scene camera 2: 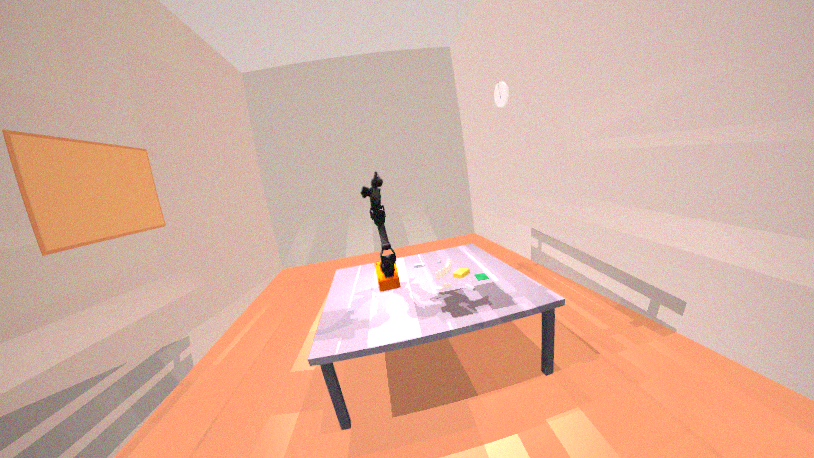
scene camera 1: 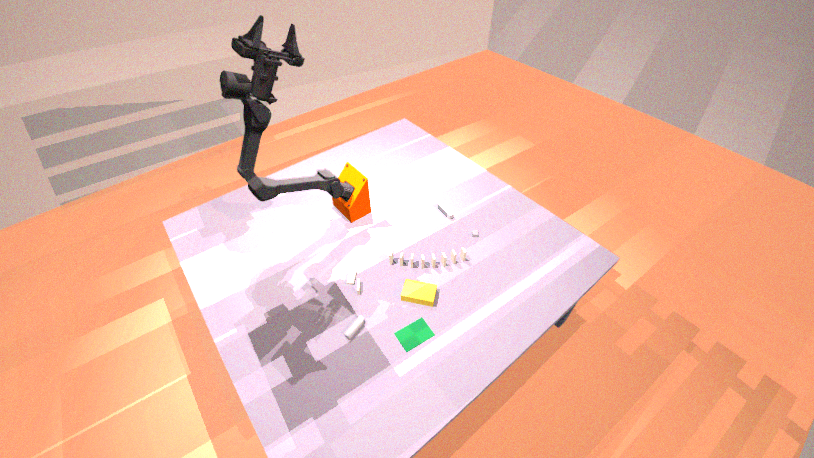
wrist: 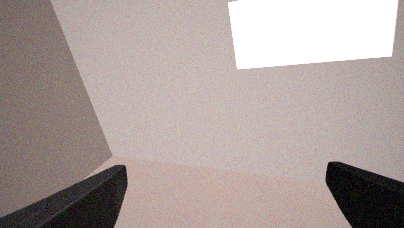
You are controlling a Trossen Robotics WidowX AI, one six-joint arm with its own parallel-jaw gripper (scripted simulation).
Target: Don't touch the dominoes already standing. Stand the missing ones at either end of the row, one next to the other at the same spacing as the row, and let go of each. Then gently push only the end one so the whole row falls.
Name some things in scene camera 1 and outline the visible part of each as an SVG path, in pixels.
The gripper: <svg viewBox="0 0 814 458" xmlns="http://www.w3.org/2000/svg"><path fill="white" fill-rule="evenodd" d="M259 15L246 35L238 36L238 39L232 38L231 46L241 57L254 59L253 66L251 66L254 78L264 83L273 84L274 81L278 81L276 72L278 66L282 65L280 59L283 59L291 66L301 67L304 64L305 58L298 50L294 24L291 24L286 42L282 45L284 49L281 52L267 48L266 44L261 41L263 16Z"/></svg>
A flat green card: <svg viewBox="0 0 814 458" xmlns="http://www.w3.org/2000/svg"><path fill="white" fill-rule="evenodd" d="M423 318L394 333L406 352L435 335Z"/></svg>
